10 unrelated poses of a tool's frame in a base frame.
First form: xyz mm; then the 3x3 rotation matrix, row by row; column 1 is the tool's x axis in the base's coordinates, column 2 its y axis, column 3 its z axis. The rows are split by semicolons.
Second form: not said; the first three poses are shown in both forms.
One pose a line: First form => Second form
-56, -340, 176; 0.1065, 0.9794, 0.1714; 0.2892, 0.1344, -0.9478; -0.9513, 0.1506, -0.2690 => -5.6, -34.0, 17.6, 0.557, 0.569, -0.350, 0.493
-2, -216, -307; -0.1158, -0.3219, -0.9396; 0.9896, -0.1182, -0.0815; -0.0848, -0.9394, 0.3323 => -0.2, -21.6, -30.7, -0.409, -0.408, 0.626, 0.524
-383, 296, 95; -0.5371, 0.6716, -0.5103; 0.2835, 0.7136, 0.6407; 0.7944, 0.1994, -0.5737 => -38.3, 29.6, 9.5, -0.284, -0.840, -0.250, 0.388
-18, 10, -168; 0.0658, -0.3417, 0.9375; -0.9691, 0.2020, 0.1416; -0.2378, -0.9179, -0.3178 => -1.8, 1.0, -16.8, -0.544, 0.603, -0.322, 0.487
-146, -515, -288; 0.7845, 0.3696, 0.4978; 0.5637, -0.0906, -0.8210; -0.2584, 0.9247, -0.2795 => -14.6, -51.5, -28.8, 0.734, 0.318, 0.082, 0.595
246, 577, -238; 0.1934, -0.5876, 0.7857; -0.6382, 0.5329, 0.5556; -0.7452, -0.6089, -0.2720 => 24.6, 57.7, -23.8, -0.483, 0.635, -0.021, 0.603
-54, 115, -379; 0.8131, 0.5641, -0.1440; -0.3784, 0.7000, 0.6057; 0.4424, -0.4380, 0.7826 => -5.4, 11.5, -37.9, -0.287, -0.162, -0.260, 0.908
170, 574, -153; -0.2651, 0.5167, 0.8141; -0.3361, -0.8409, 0.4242; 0.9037, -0.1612, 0.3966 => 17.0, 57.4, -15.3, -0.543, -0.083, -0.791, 0.270
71, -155, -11; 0.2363, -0.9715, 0.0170; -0.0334, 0.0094, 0.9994; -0.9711, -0.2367, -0.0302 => 7.1, -15.5, -1.1, -0.561, 0.448, 0.425, 0.551
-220, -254, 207; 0.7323, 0.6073, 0.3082; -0.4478, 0.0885, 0.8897; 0.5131, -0.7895, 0.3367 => -22.0, -25.4, 20.7, -0.572, -0.070, -0.359, 0.734
